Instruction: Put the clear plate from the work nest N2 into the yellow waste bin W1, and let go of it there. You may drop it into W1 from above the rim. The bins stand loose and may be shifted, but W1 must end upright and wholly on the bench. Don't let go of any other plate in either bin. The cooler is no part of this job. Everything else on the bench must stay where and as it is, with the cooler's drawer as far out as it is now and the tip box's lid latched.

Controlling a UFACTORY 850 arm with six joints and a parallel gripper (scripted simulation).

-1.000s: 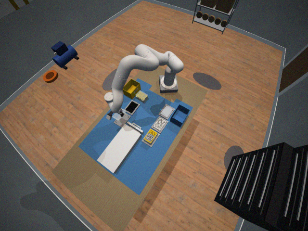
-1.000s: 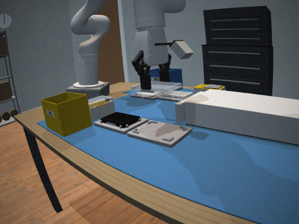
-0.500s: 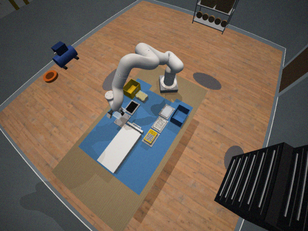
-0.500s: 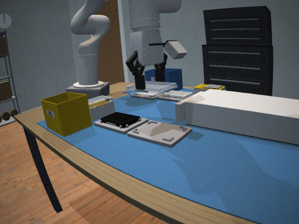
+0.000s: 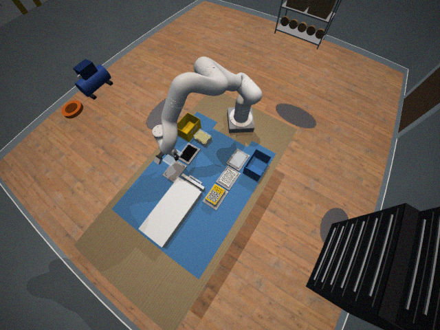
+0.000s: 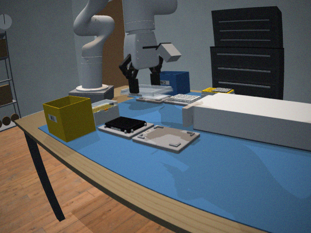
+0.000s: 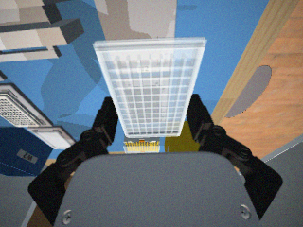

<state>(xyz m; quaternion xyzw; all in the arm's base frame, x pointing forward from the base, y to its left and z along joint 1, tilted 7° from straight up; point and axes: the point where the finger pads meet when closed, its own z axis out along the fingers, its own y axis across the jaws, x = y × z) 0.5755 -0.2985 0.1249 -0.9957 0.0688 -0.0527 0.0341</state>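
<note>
Right now the yellow bin W1 is 320 mm behind my hand, 120 mm below it and 70 mm to the right of it. From my hand the other things lie so: black plate: 140 mm below, 130 mm behind, 30 mm to the left; then grey work nest: 150 mm below, 50 mm ahead, 10 mm to the left; then clear plate: 10 mm below.
</note>
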